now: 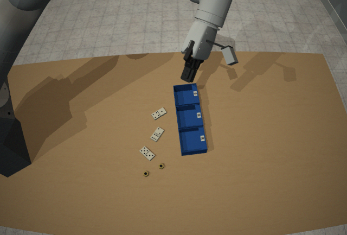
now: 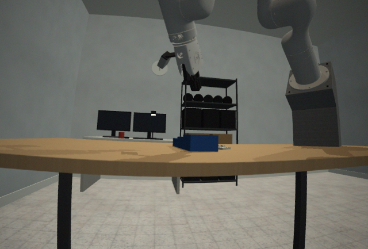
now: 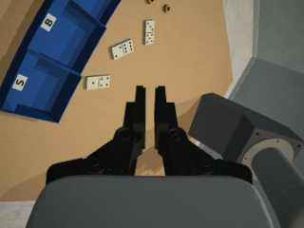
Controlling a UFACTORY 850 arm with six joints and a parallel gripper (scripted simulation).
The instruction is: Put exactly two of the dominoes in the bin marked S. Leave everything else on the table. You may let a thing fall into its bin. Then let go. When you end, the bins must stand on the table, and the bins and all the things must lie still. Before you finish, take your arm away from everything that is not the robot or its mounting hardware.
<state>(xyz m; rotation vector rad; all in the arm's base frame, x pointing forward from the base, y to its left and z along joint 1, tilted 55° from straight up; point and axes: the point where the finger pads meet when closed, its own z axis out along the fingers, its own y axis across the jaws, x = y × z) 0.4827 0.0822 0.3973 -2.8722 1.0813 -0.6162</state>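
My hand is 1 cm short of the blue bin strip, 3 cm to the left of it and 20 cm above it.
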